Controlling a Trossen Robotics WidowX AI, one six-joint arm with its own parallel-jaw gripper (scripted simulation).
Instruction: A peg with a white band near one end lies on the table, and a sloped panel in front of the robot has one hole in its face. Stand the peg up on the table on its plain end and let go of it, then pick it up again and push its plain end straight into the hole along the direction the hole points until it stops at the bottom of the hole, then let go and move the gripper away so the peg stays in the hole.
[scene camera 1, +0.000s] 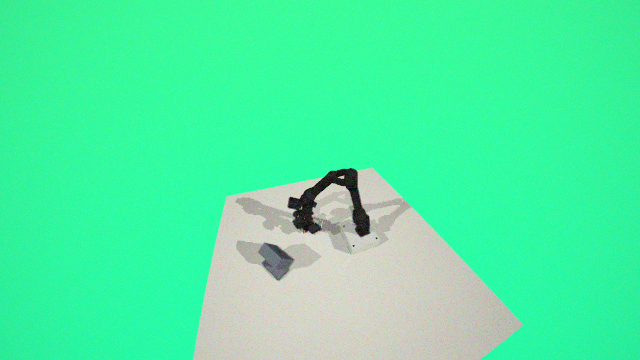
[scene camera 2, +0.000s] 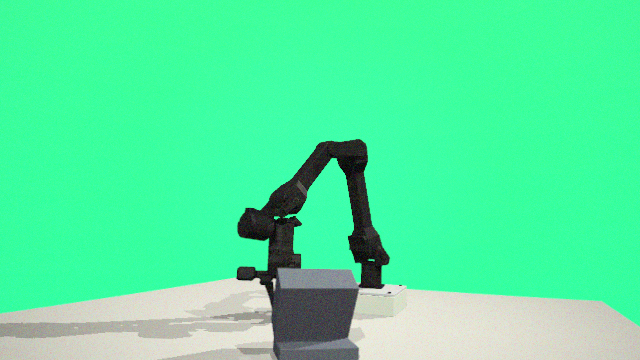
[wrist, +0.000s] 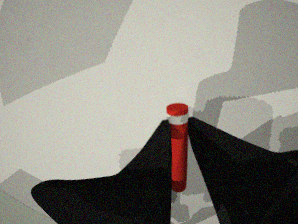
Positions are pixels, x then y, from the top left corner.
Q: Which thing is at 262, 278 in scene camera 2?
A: My gripper.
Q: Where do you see my gripper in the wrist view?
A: At 177, 124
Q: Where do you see a red peg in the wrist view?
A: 177, 114
